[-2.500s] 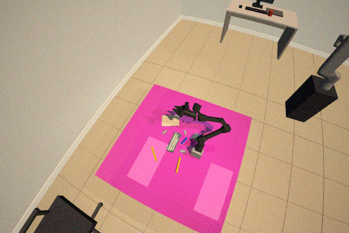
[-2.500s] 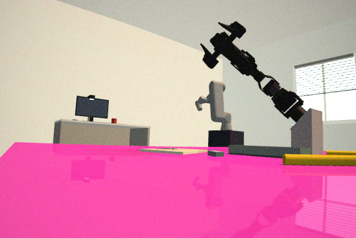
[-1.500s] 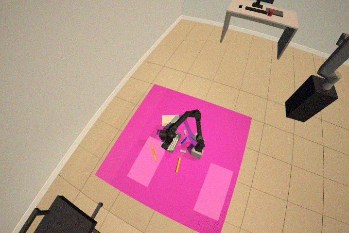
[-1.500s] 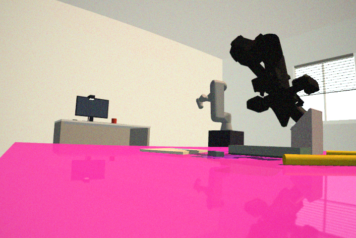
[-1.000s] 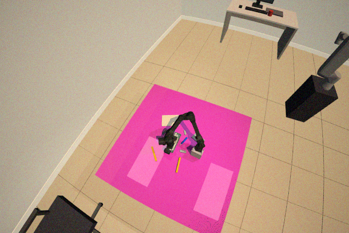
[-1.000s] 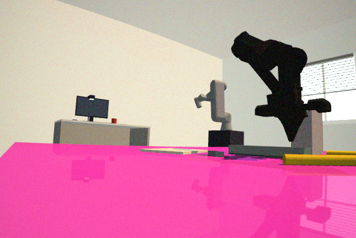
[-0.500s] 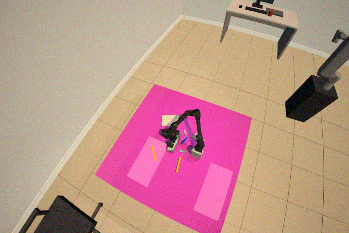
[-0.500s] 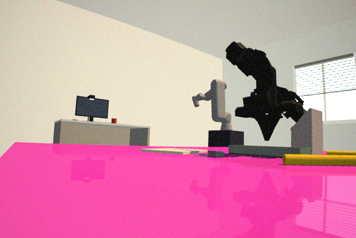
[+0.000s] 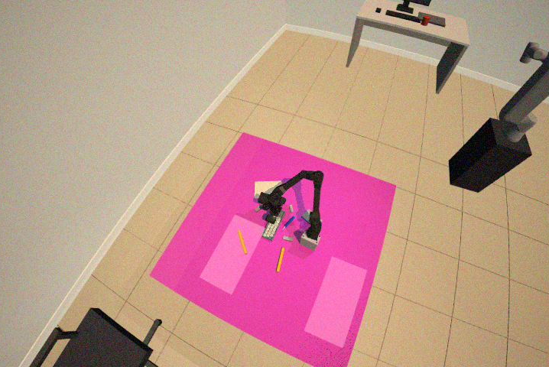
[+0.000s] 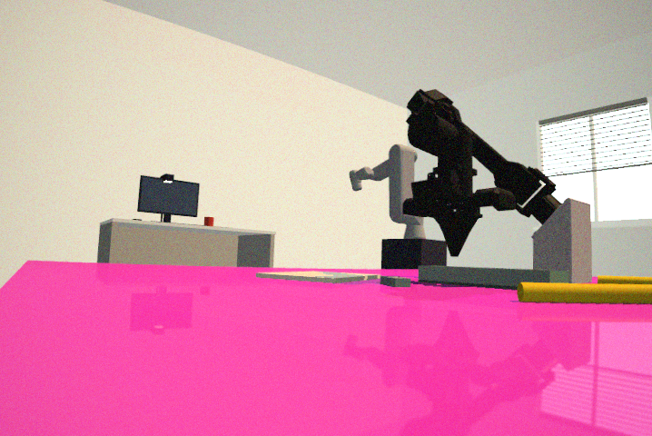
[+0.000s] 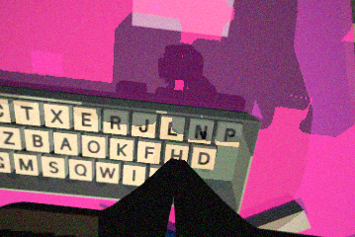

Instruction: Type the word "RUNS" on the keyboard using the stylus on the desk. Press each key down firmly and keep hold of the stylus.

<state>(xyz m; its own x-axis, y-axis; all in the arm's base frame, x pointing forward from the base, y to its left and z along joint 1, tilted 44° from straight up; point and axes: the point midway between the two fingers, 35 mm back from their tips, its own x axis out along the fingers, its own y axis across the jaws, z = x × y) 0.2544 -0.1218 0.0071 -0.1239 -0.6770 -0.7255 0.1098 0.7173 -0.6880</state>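
Right now the stylus tip is 7 cm behind my gripper tip, 7 cm to the left of it and 4 cm below it. From my gripper tip the other things lie so: blue stylus: 9 cm behind, 4 cm to the left, 4 cm below; then grey block: 8 cm behind, 9 cm to the right, 4 cm below; then beige pad: 12 cm ahead, 18 cm to the right, 4 cm below.
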